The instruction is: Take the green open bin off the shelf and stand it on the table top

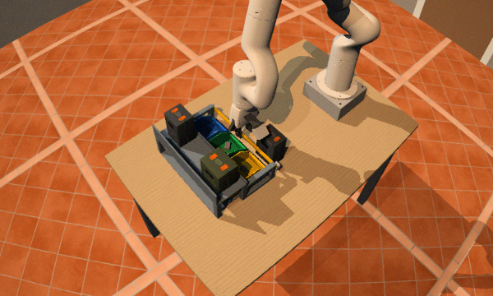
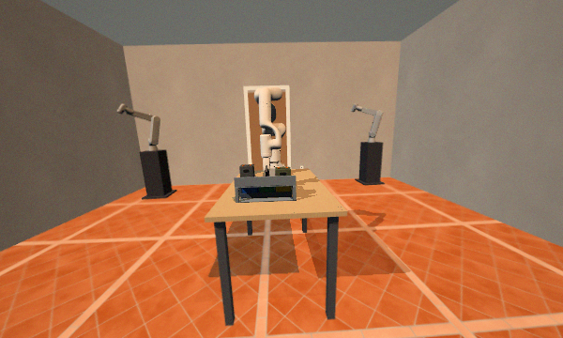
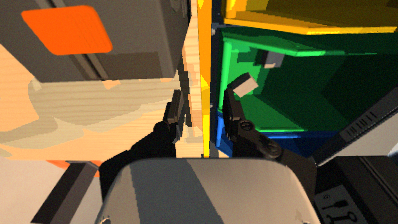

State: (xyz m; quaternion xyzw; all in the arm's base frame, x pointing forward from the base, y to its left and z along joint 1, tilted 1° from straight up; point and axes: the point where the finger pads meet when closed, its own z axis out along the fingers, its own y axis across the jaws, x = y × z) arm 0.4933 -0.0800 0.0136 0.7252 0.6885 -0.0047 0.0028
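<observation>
The thin yellow rod lies 30 mm below my hand. From my hand the other things lie so: green bin: 110 mm ahead, 50 mm below, 10 mm to the right; yellow bin: 110 mm to the left, 110 mm ahead, 50 mm below; dark box: 110 mm to the left, 40 mm behind, 30 mm below.
</observation>
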